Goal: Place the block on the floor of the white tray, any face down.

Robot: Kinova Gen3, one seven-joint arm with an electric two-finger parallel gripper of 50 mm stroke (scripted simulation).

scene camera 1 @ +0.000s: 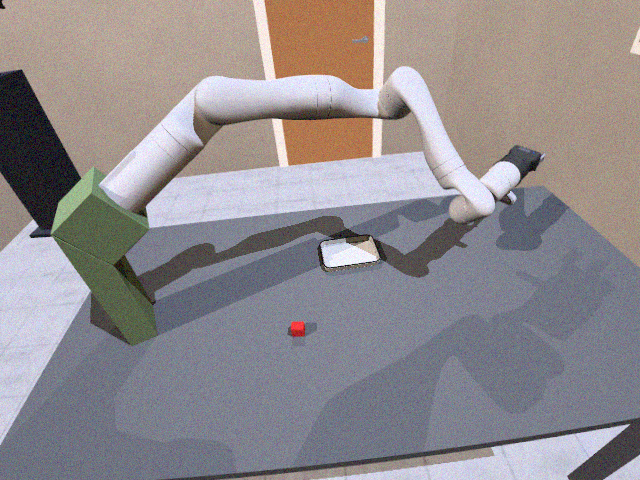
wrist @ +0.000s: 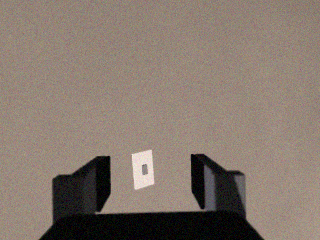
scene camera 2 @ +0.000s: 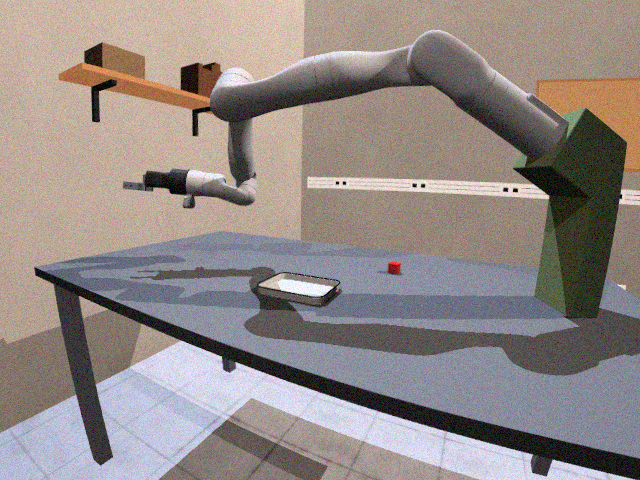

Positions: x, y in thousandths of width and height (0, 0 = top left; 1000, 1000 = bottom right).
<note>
I see my gripper (scene camera 2: 199, 386) and a white tray (scene camera 2: 493, 601).
The white tray shows as well in scene camera 1 (scene camera 1: 560, 524). My gripper is seen too in scene camera 1 (scene camera 1: 834, 320) and in the wrist view (wrist: 473, 723). The wrist view misses the white tray: it is out of frame.
</note>
